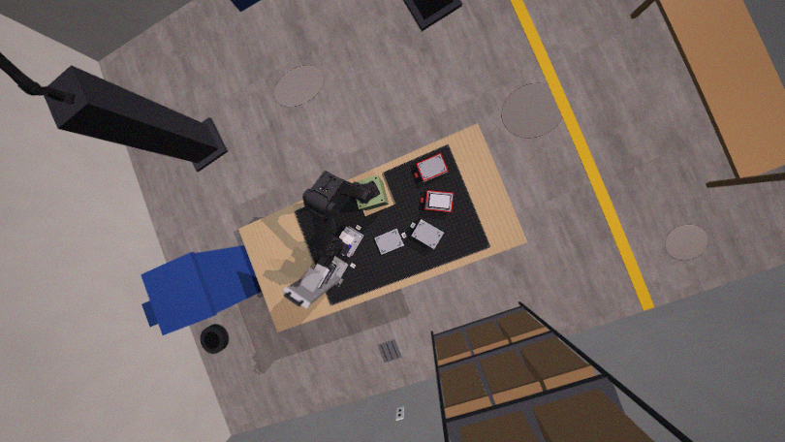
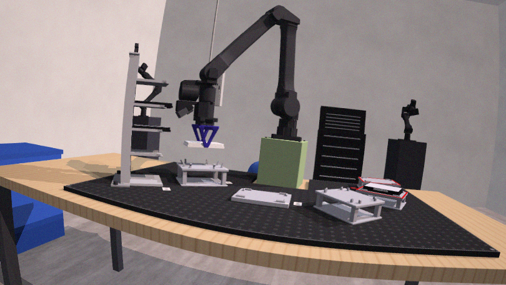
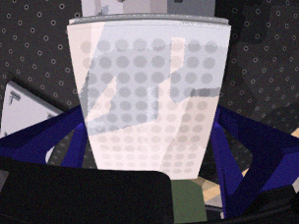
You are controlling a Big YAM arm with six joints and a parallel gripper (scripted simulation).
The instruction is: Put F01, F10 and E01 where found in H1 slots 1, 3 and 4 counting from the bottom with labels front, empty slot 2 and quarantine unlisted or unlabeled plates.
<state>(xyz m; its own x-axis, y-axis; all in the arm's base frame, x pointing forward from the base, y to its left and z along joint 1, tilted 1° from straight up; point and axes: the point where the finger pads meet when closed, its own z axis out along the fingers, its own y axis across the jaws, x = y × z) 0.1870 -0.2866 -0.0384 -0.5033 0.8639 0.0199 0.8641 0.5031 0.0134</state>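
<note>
My hand is 8 cm above the regrip nest RG. Also, from my hand: white well plate right at my hand; then RG label 5 cm behind, 9 cm to the left, 14 cm below; then H1 tag 15 cm ahead, 7 cm to the right, 14 cm below.
</note>
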